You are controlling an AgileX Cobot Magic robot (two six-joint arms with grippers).
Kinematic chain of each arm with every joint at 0, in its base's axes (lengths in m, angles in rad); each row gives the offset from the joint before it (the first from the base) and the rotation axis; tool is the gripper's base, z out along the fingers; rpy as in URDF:
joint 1: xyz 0 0 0.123 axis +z
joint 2: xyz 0 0 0 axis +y
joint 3: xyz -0.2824 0 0.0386 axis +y
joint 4: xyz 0.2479 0 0.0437 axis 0.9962 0 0.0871
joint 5: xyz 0 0 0 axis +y
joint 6: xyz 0.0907 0 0.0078 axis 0.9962 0 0.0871
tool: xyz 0 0 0 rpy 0 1.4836 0
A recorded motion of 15 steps. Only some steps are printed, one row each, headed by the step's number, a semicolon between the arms.
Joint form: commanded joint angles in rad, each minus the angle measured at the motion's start. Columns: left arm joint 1, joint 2, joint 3, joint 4, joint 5, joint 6; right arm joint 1, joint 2, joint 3, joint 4, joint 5, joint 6.
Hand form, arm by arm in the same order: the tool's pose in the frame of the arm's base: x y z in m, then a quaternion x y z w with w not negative. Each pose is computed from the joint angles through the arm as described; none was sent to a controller.
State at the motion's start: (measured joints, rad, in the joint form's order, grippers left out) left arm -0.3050 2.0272 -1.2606 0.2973 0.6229 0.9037; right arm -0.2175 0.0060 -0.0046 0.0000 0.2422 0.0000
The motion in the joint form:
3: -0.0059 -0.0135 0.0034 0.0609 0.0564 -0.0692; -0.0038 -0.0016 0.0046 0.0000 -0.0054 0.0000
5: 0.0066 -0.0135 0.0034 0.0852 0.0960 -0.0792; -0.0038 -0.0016 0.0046 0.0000 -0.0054 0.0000
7: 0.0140 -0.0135 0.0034 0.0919 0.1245 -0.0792; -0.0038 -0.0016 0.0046 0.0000 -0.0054 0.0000
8: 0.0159 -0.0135 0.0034 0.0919 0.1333 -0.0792; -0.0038 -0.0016 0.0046 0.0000 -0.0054 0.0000
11: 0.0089 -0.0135 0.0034 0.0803 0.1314 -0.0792; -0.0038 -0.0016 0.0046 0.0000 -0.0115 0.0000
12: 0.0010 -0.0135 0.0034 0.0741 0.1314 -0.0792; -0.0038 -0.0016 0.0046 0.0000 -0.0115 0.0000
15: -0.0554 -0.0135 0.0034 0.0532 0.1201 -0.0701; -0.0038 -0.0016 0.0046 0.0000 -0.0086 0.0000
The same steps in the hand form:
3: 0.3759 -0.0997 0.1373 0.63528 0.75398 0.15052 0.07261; 0.0544 -0.0122 0.1914 0.08386 0.75476 -0.07184 0.64664
5: 0.3748 -0.0918 0.1371 0.63145 0.75782 0.15625 0.05062; 0.0544 -0.0122 0.1914 0.08386 0.75476 -0.07184 0.64664
7: 0.3736 -0.0873 0.1369 0.62914 0.76047 0.15686 0.03542; 0.0544 -0.0122 0.1914 0.08386 0.75476 -0.07184 0.64664
8: 0.3730 -0.0862 0.1368 0.62806 0.76168 0.15631 0.03097; 0.0544 -0.0122 0.1914 0.08386 0.75476 -0.07184 0.64664
11: 0.3722 -0.0895 0.1366 0.62812 0.76232 0.15230 0.03362; 0.0545 -0.0123 0.1919 0.08364 0.75279 -0.07210 0.64894
12: 0.3713 -0.0927 0.1365 0.62970 0.76142 0.15001 0.03484; 0.0545 -0.0123 0.1919 0.08364 0.75279 -0.07210 0.64894
15: 0.3656 -0.1152 0.1363 0.64995 0.74510 0.14247 0.04584; 0.0545 -0.0123 0.1916 0.08374 0.75373 -0.07198 0.64784

